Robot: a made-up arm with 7 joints. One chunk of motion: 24 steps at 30 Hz.
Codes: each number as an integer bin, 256 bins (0 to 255) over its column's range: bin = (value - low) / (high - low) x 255, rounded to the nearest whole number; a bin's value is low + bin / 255 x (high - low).
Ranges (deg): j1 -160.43..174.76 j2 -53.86..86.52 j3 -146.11..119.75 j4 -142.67..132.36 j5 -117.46..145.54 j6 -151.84..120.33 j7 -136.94..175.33
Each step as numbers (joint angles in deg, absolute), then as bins.
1 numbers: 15.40 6.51 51.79 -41.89 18.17 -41.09 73.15
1 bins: 134 110 190 93 132 104 172
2 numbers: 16.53 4.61 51.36 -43.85 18.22 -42.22 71.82
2 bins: 135 106 189 92 132 103 170
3 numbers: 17.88 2.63 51.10 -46.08 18.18 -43.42 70.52
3 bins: 136 103 189 90 132 102 169
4 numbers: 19.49 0.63 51.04 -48.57 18.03 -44.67 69.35
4 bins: 137 99 189 87 131 100 168
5 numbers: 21.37 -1.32 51.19 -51.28 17.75 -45.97 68.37
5 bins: 138 95 189 85 131 99 168
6 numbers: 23.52 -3.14 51.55 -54.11 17.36 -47.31 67.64
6 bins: 140 92 190 82 131 98 167
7 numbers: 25.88 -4.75 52.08 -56.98 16.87 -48.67 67.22
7 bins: 142 89 190 79 130 97 167
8 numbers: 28.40 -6.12 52.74 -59.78 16.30 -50.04 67.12
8 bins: 144 87 191 77 130 95 167
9 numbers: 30.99 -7.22 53.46 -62.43 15.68 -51.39 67.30
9 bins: 146 85 191 74 129 94 167
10 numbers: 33.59 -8.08 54.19 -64.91 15.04 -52.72 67.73
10 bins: 148 83 192 72 128 93 167
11 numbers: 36.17 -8.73 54.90 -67.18 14.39 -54.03 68.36
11 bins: 150 82 193 70 128 92 168
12 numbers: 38.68 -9.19 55.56 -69.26 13.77 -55.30 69.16
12 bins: 151 81 193 68 127 90 168
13 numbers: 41.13 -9.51 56.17 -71.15 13.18 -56.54 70.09
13 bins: 153 81 194 66 127 89 169
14 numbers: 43.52 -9.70 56.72 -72.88 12.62 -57.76 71.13
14 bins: 155 80 195 65 126 88 170
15 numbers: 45.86 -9.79 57.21 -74.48 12.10 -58.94 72.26
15 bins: 157 80 195 63 126 87 171
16 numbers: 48.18 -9.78 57.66 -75.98 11.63 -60.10 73.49
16 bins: 159 80 195 62 125 86 172
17 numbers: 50.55 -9.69 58.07 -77.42 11.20 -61.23 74.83
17 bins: 161 80 196 60 125 85 173
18 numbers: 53.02 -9.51 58.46 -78.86 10.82 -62.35 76.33
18 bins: 162 81 196 59 124 84 174
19 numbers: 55.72 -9.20 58.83 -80.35 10.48 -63.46 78.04
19 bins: 164 81 197 58 124 83 176
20 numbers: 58.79 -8.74 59.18 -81.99 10.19 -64.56 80.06
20 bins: 167 82 197 56 124 82 177
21 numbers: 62.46 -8.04 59.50 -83.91 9.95 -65.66 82.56
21 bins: 170 83 197 54 124 81 179
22 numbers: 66.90 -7.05 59.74 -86.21 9.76 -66.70 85.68
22 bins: 173 85 197 52 123 80 182
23 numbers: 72.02 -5.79 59.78 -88.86 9.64 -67.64 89.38
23 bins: 177 87 197 50 123 79 185
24 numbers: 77.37 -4.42 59.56 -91.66 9.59 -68.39 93.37
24 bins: 181 90 197 47 123 78 188
